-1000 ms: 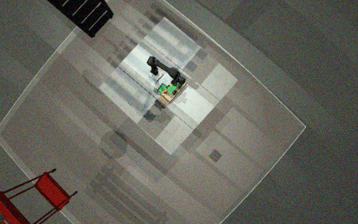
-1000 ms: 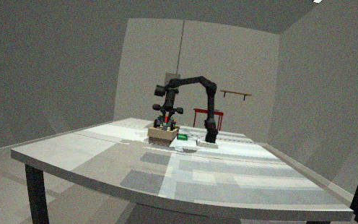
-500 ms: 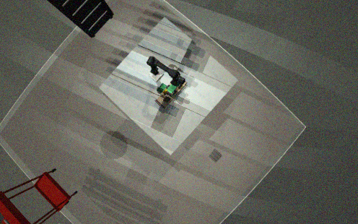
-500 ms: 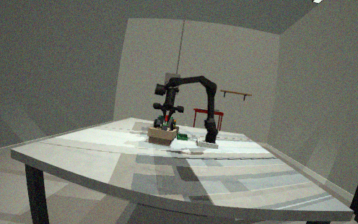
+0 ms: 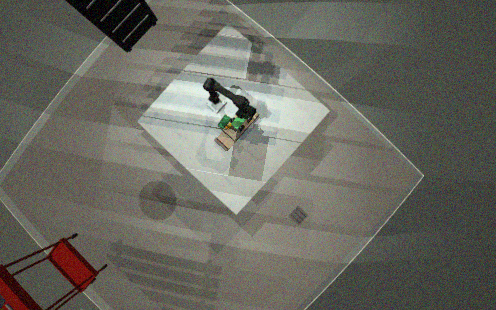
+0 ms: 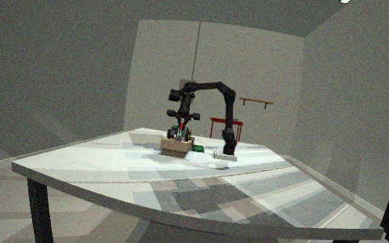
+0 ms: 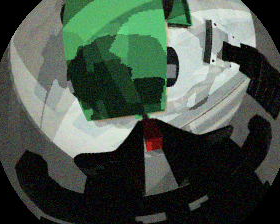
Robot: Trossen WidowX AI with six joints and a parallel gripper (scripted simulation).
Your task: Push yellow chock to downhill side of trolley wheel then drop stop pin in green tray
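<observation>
Right now the green tray is 11 cm behind my gripper tip, 20 cm to the right of it and 16 cm below it. Round my gripper tip: green trolley 1 cm ahead, 10 cm to the right, 4 cm below; red-headed stop pin right at my gripper tip; tan ramp 1 cm ahead, 11 cm to the right, 10 cm below.
</observation>
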